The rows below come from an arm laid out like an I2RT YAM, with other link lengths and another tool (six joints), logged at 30 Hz.
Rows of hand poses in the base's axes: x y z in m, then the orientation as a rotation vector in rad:
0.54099 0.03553 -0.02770 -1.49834 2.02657 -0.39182
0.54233 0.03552 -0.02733 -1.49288 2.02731 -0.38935
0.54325 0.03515 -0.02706 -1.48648 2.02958 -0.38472
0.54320 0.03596 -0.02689 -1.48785 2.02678 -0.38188
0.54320 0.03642 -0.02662 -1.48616 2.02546 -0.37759
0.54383 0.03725 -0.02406 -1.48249 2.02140 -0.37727
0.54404 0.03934 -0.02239 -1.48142 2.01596 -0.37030
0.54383 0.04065 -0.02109 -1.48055 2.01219 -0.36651
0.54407 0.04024 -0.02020 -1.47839 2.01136 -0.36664
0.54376 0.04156 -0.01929 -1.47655 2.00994 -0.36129
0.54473 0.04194 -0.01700 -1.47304 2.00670 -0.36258
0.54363 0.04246 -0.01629 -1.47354 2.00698 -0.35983
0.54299 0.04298 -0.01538 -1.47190 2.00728 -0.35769
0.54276 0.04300 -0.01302 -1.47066 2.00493 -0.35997
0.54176 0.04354 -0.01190 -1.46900 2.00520 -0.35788
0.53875 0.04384 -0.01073 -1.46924 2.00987 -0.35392
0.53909 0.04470 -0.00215 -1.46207 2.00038 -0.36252
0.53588 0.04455 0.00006 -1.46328 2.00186 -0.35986
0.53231 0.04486 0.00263 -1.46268 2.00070 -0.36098
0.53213 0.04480 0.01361 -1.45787 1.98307 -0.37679
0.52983 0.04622 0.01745 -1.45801 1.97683 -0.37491
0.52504 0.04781 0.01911 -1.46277 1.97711 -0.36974
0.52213 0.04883 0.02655 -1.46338 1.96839 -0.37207
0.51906 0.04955 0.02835 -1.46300 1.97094 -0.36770
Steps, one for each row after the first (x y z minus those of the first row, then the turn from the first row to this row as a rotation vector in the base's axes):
0.00134 -0.00001 0.00037 0.00406 -0.00126 -0.00253
0.00226 -0.00038 0.00064 0.00957 -0.00115 -0.00581
0.00221 0.00043 0.00081 0.01144 -0.00156 -0.00301
0.00221 0.00089 0.00108 0.01535 -0.00189 -0.00216
0.00284 0.00172 0.00364 0.01839 -0.00641 -0.00182
0.00305 0.00381 0.00531 0.02478 -0.00848 0.00211
0.00284 0.00512 0.00661 0.02860 -0.01031 0.00453
0.00308 0.00471 0.00750 0.02979 -0.01196 0.00385
0.00277 0.00603 0.00841 0.03449 -0.01205 0.00493
0.00374 0.00641 0.01070 0.03621 -0.01645 0.00453
0.00264 0.00693 0.01141 0.03766 -0.01509 0.00529
0.00200 0.00745 0.01232 0.03976 -0.01493 0.00482
0.00177 0.00747 0.01468 0.03951 -0.01796 0.00487
0.00077 0.00801 0.01580 0.04160 -0.01784 0.00439
-0.00224 0.00831 0.01697 0.04281 -0.01306 0.00302
-0.00190 0.00917 0.02555 0.04326 -0.02611 0.00229
-0.00511 0.00902 0.02776 0.04400 -0.02359 0.00276
-0.00868 0.00933 0.03033 0.04387 -0.02508 0.00280
-0.00886 0.00927 0.04131 0.04052 -0.04524 0.00577
-0.01116 0.01069 0.04515 0.04325 -0.04899 0.00956
-0.01595 0.01228 0.04681 0.04419 -0.04480 0.01307
-0.01886 0.01330 0.05425 0.04458 -0.05150 0.01739
-0.02193 0.01402 0.05605 0.04696 -0.04839 0.01691

